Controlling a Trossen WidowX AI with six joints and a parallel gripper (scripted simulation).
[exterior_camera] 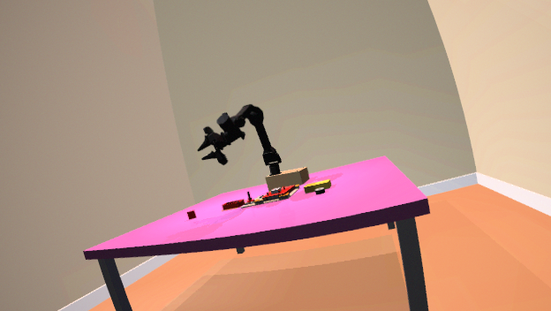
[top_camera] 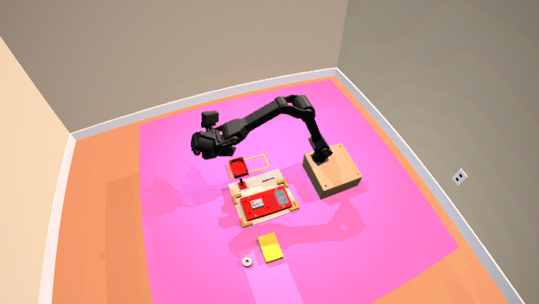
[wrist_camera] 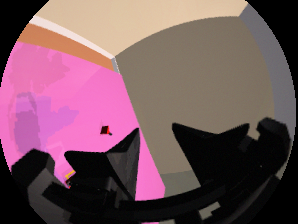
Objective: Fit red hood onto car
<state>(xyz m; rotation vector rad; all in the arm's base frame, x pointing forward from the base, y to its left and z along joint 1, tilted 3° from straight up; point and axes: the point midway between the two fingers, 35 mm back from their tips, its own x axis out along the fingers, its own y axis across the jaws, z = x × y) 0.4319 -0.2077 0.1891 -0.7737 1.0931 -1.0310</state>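
The red hood lies 27 cm below my gripper tip, 11 cm behind it and 6 cm to the left of it. Round my gripper tip: yellow block 47 cm to the left, 26 cm below, 6 cm behind.
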